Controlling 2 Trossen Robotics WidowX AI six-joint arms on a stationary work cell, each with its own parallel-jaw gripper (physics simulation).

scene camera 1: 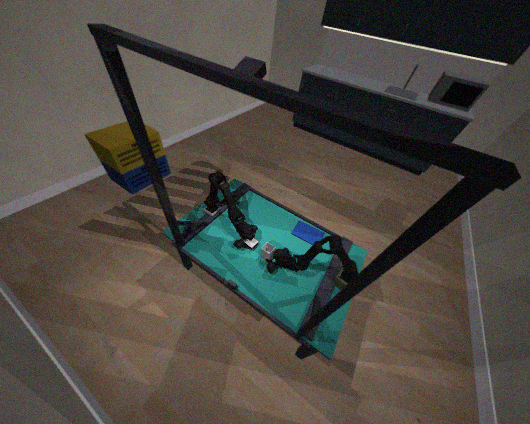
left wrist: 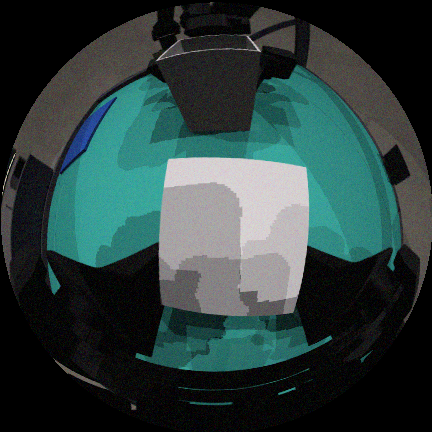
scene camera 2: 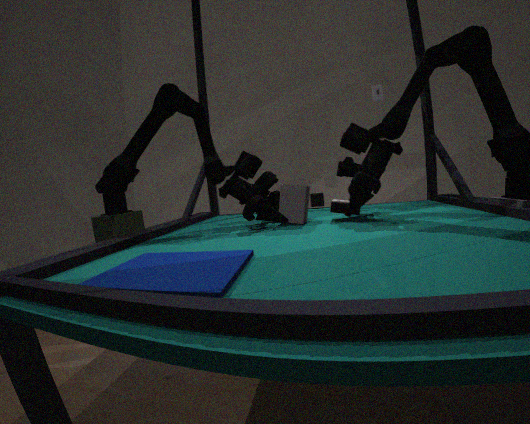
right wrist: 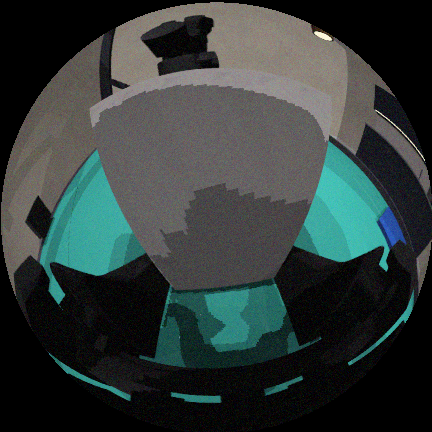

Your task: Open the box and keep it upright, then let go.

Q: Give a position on a flat blue panel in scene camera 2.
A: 209, 273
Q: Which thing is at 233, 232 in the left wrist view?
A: A small pale box.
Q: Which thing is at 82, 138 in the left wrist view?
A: A flat blue panel.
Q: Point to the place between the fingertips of my right gripper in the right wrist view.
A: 219, 245
